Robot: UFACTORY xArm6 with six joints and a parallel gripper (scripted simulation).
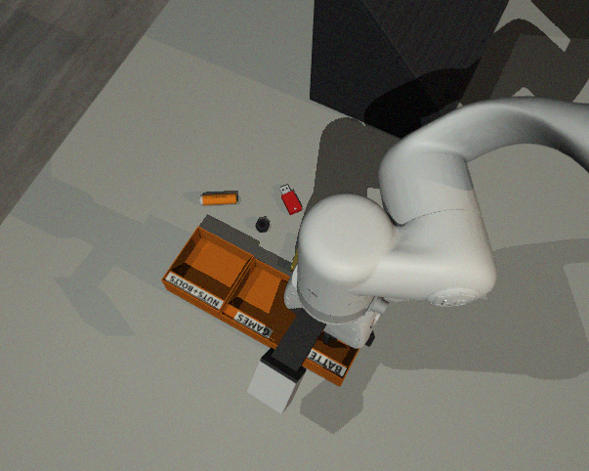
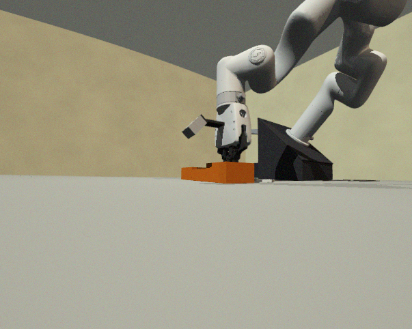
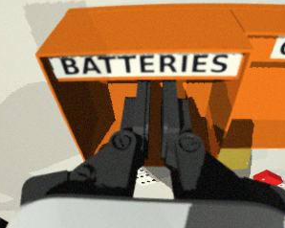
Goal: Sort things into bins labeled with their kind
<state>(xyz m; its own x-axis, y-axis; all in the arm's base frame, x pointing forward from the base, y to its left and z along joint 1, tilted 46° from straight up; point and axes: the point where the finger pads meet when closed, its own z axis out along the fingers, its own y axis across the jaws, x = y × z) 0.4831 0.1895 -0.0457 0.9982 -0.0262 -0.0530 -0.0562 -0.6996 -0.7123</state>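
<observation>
The silver nut lies 12 cm behind my hand, 3 cm to the right of it and 3 cm below it. Also, from my hand: black hex nut 14 cm to the right, 9 cm behind, 3 cm below; white domino 12 cm behind, 3 cm below, 2 cm to the left; yellow block 8 cm behind, 6 cm to the right, 3 cm below.
</observation>
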